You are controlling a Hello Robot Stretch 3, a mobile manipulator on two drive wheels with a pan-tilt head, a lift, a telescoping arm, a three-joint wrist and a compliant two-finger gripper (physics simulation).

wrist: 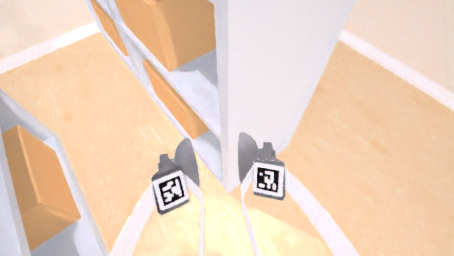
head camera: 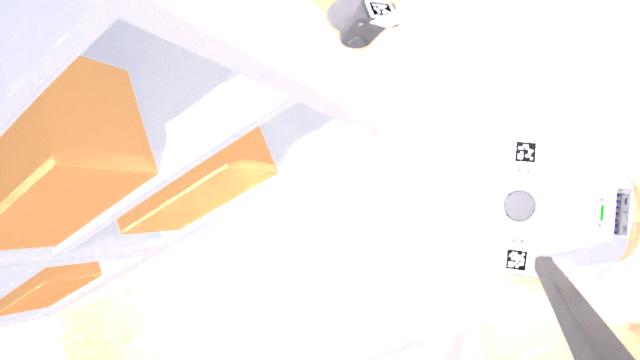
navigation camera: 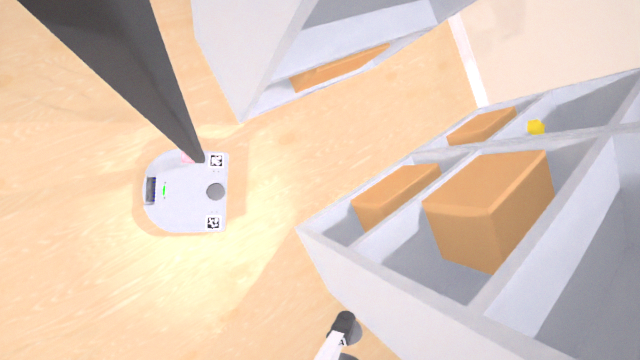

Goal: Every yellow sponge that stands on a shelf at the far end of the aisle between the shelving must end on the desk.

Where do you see my gripper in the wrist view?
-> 216,152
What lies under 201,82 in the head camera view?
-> A shelving unit.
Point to a shelving unit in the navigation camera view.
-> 564,284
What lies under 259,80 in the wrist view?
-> A shelving unit.
